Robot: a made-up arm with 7 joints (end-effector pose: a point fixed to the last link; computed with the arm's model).
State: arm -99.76 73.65 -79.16 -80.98 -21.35 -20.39 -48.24
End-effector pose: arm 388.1 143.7 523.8 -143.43 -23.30 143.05
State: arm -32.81 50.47 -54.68 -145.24 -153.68 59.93 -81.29
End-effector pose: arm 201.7 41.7 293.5 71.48 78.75 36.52
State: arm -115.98 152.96 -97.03 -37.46 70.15 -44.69 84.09
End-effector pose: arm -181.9 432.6 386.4 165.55 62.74 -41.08
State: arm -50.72 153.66 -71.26 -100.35 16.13 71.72 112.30
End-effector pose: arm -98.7 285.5 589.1 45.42 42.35 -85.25
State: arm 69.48 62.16 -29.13 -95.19 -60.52 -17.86 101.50
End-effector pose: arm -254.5 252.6 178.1 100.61 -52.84 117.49
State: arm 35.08 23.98 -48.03 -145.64 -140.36 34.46 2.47
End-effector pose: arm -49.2 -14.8 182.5 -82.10 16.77 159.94
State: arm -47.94 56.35 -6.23 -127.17 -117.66 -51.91 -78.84
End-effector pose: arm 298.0 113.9 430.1 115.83 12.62 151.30
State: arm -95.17 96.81 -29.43 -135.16 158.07 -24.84 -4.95
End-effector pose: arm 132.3 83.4 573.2 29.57 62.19 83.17
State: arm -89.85 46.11 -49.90 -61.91 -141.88 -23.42 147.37
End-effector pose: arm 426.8 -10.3 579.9 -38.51 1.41 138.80
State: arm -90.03 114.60 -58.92 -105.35 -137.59 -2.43 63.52
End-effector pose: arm 139.9 175.9 595.4 -149.68 6.48 173.62
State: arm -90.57 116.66 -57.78 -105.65 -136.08 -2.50 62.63
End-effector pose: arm 127.0 178.4 601.1 -149.61 8.40 174.55
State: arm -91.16 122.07 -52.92 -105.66 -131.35 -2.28 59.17
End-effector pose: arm 89.8 184.2 617.4 -149.92 14.85 176.91
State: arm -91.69 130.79 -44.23 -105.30 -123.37 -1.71 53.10
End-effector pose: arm 24.3 186.0 638.1 -151.20 25.85 -179.73
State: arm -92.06 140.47 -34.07 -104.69 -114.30 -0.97 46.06
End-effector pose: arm -52.2 174.2 650.7 -154.16 38.28 -177.08
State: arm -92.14 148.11 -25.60 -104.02 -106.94 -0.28 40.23
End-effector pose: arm -112.4 153.6 652.8 -158.53 48.14 -176.65
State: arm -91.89 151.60 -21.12 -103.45 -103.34 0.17 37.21
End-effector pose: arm -139.9 140.3 652.2 -161.98 52.94 -177.67
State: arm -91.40 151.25 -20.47 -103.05 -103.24 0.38 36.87
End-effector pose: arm -139.1 140.4 654.1 -162.63 53.28 -178.35
